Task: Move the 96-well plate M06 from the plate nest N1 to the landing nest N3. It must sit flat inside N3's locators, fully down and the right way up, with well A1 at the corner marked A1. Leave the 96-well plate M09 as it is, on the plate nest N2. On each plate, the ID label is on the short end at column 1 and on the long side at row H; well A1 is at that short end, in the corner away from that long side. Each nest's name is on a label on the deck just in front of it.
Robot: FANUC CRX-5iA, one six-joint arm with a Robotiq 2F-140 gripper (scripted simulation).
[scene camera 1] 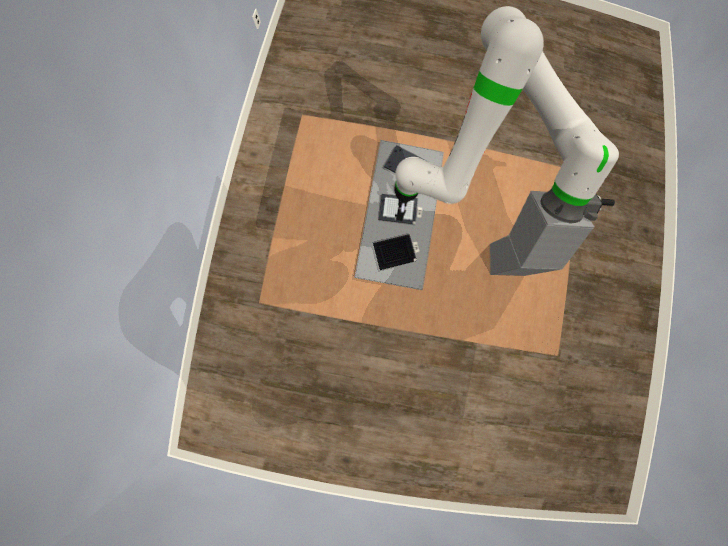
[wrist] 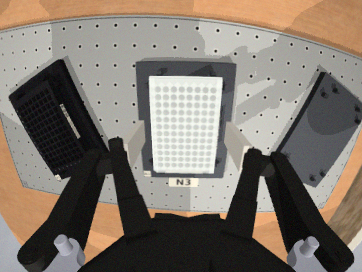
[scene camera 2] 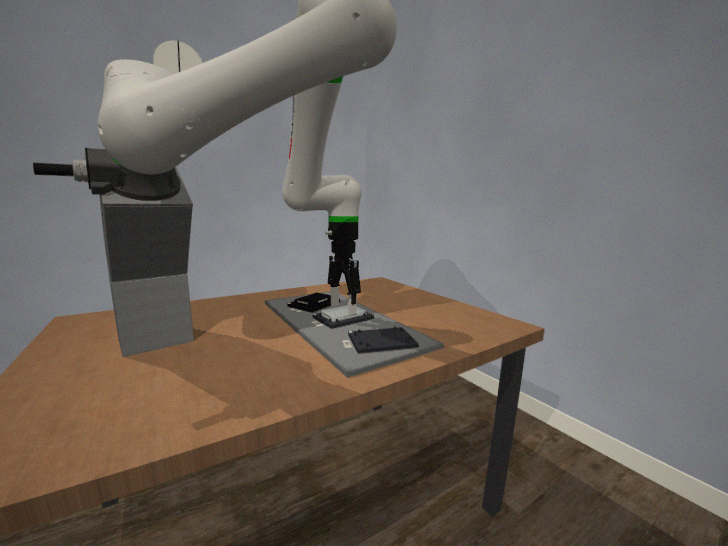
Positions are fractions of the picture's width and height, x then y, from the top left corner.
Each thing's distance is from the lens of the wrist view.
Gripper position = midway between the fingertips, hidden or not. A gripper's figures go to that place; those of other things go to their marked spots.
my gripper (wrist: 0.51, 0.48): 20 cm
white 96-well plate M06 (wrist: 0.48, 0.51): 22 cm
black 96-well plate M09 (wrist: 0.14, 0.49): 28 cm
The marked spots on the white 96-well plate M06 and the black 96-well plate M09 are 18 cm apart.
